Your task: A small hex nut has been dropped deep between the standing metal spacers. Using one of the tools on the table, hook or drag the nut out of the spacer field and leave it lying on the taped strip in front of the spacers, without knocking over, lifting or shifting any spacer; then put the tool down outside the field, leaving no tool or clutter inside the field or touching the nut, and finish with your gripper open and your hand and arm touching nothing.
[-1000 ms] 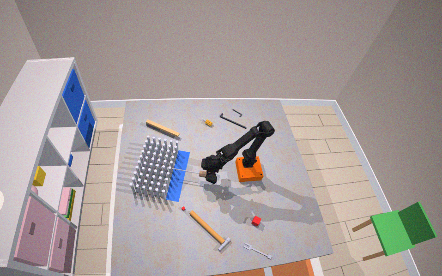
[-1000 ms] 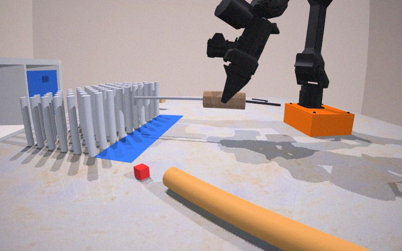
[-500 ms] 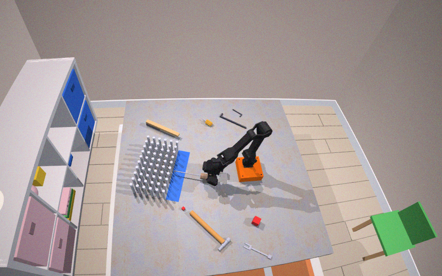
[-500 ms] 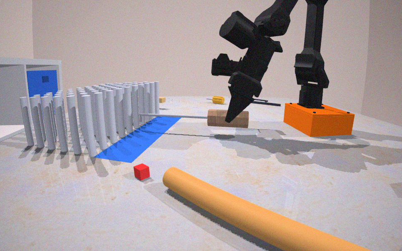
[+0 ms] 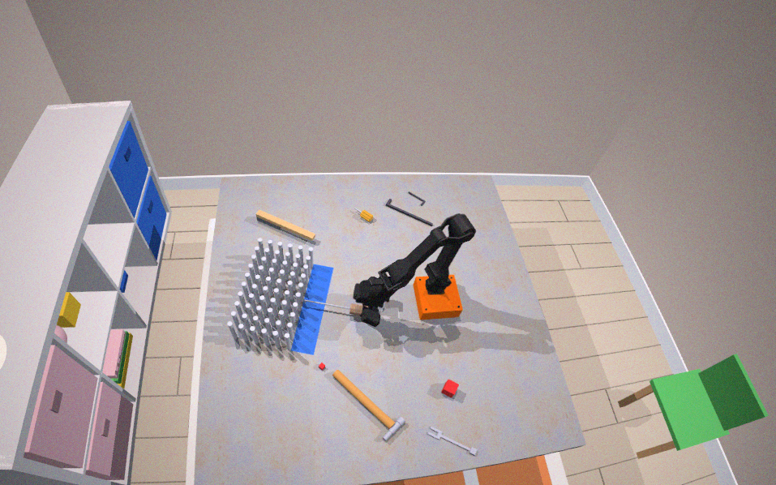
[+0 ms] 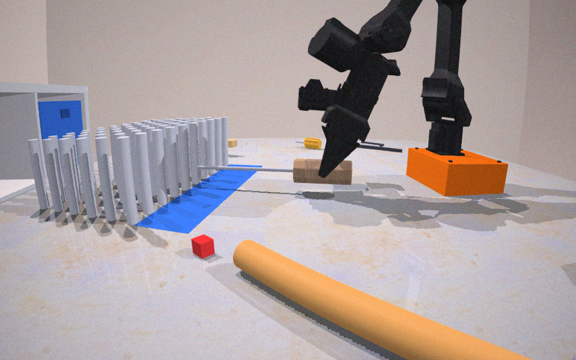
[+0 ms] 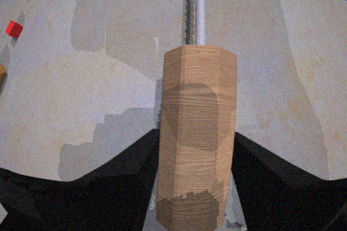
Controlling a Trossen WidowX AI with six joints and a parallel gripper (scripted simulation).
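Now: the blue taped strip 17 cm ahead of my gripper tip, 4 cm to the right of it and 3 cm below it. Round my gripper tip: larger red cube: 31 cm to the left, 27 cm behind, 1 cm below; small red cube: 19 cm to the left, 15 cm ahead, 2 cm below; yellow screwdriver: 46 cm to the right, 5 cm behind, 1 cm below.
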